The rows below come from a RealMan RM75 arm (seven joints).
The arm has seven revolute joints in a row. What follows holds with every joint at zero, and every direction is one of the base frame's. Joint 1 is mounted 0.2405 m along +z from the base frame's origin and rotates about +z. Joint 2 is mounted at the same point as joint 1 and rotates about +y. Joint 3 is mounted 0.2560 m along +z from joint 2 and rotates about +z. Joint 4 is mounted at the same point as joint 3 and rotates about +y. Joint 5 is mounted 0.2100 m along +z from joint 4 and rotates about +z. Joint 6 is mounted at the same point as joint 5 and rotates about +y. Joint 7 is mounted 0.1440 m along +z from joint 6 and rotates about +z. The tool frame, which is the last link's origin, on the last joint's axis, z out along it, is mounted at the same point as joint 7; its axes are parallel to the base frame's.
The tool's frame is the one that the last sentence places.
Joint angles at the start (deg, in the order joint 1, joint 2, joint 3, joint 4, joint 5, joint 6, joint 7):
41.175, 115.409, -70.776, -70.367, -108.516, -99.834, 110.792
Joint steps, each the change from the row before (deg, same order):
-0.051, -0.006, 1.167, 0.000, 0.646, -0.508, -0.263
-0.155, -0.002, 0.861, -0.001, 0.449, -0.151, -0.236
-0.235, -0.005, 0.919, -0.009, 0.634, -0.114, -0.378
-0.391, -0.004, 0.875, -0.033, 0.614, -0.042, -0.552
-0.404, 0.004, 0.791, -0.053, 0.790, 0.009, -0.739
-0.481, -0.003, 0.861, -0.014, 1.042, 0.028, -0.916
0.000, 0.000, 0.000, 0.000, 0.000, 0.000, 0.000
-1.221, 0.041, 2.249, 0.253, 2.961, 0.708, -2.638
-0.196, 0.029, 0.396, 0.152, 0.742, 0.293, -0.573
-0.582, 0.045, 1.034, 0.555, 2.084, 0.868, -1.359
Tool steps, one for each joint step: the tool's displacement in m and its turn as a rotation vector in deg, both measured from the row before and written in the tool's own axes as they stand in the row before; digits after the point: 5 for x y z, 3 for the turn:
-0.00125, -0.00006, -0.00387, 0.134, -1.203, -0.058
-0.00039, -0.00042, -0.00298, 0.348, -0.953, 0.022
-0.00044, -0.00034, -0.00333, 0.396, -1.177, -0.082
0.00038, -0.00025, -0.00345, 0.501, -1.160, -0.144
-0.00005, -0.00005, -0.00324, 0.460, -1.281, -0.396
-0.00015, 0.00005, -0.00368, 0.500, -1.559, -0.512
0.00000, 0.00000, 0.00000, 0.000, 0.000, 0.000
-0.00085, -0.00135, -0.00957, 1.934, -4.476, -1.438
-0.00066, -0.00059, -0.00152, 0.438, -1.057, -0.317
-0.00124, -0.00182, -0.00443, 1.299, -2.896, -0.508

